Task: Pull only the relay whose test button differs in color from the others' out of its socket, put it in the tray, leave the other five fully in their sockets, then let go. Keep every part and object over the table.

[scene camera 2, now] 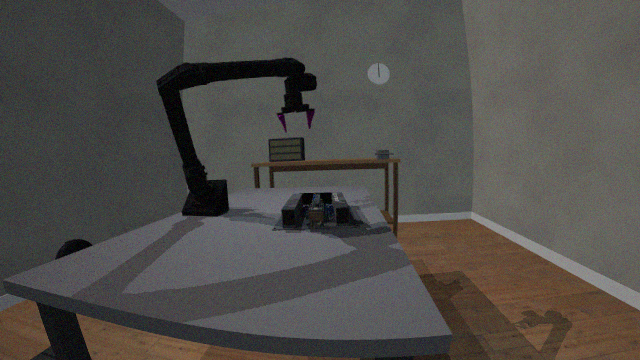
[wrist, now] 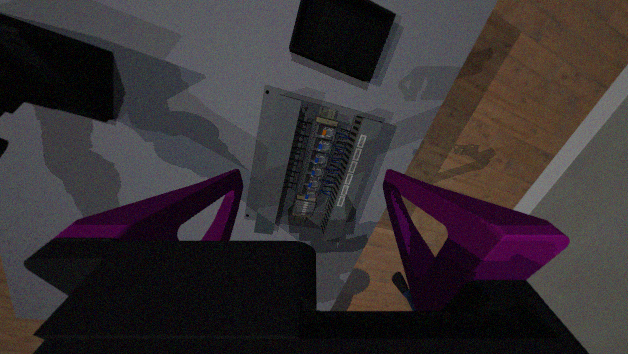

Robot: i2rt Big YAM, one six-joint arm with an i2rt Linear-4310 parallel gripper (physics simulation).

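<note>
A relay with an orange test button sits at the upper end of the relay row in the wrist view. Below it the other relays show blue buttons, all in one line of sockets between two grey wire ducts. A black square tray lies on the table beyond the panel's upper end in the wrist view; I cannot make it out in the scene view. My gripper is open and empty, its magenta fingers wide apart, high above the panel.
The grey backing panel carries the ducts on both sides of the relays. White labels run along one duct. The table's edge is near the panel's right side. The black arm base stands to the left.
</note>
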